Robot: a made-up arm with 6 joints.
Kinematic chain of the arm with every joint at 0, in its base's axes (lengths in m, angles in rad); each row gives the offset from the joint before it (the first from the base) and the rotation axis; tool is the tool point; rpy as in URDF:
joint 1: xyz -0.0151 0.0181 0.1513 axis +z
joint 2: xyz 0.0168 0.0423 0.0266 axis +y
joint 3: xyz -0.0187 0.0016 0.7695 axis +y
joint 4: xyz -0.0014 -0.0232 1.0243 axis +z
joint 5: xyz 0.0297 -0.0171 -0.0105 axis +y
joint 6: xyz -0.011 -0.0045 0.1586 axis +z
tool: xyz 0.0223 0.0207 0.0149 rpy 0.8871 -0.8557 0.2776
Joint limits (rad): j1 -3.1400..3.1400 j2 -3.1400..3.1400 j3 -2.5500..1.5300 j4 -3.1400..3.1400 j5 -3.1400..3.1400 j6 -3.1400..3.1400
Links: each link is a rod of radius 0.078 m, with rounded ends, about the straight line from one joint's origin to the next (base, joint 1, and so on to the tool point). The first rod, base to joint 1, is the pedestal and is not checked.
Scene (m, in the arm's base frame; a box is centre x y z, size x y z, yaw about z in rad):
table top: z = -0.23
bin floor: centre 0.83 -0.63 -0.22 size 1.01 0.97 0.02 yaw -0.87
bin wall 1: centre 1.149 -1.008 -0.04 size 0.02 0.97 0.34 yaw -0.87
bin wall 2: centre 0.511 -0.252 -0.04 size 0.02 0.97 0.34 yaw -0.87
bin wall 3: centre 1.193 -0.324 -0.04 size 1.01 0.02 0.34 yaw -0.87
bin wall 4: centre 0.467 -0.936 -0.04 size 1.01 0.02 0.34 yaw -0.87
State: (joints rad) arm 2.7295 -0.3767 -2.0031 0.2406 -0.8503 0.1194
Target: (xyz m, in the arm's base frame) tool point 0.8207 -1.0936 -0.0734
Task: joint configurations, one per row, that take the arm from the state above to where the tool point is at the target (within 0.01 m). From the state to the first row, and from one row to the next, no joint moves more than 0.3 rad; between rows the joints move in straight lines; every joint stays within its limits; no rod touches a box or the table.
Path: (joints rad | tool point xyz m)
1: 2.4749 -0.5789 -1.7383 0.2306 -0.7550 0.1093 | 0.9303 -0.7299 -0.0269
2: 2.2203 -0.7812 -1.4736 0.2207 -0.6597 0.0991 | 0.8207 -1.0936 -0.0734

